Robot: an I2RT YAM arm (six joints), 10 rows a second.
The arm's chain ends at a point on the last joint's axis. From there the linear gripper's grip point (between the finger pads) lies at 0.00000 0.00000 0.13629 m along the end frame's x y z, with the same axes.
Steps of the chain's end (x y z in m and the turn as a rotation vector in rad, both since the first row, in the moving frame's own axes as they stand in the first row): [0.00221, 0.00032, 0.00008, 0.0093, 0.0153, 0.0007]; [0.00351, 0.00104, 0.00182, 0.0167, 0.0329, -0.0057]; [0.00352, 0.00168, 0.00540, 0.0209, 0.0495, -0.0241]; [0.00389, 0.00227, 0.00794, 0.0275, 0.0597, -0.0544]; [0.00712, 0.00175, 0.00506, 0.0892, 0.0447, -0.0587]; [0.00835, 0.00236, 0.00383, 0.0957, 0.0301, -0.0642]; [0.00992, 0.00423, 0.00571, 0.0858, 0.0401, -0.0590]
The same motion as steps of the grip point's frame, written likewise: [0.00430, -0.00095, 0.00006, 0.0093, 0.0153, 0.0007]; [0.00799, -0.00125, 0.00173, 0.0167, 0.0329, -0.0057]; [0.01023, -0.00125, 0.00520, 0.0209, 0.0495, -0.0241]; [0.01191, -0.00169, 0.00765, 0.0275, 0.0597, -0.0544]; [0.01284, -0.01056, 0.00438, 0.0892, 0.0447, -0.0587]; [0.01202, -0.01078, 0.00314, 0.0957, 0.0301, -0.0642]; [0.01503, -0.00760, 0.00510, 0.0858, 0.0401, -0.0590]
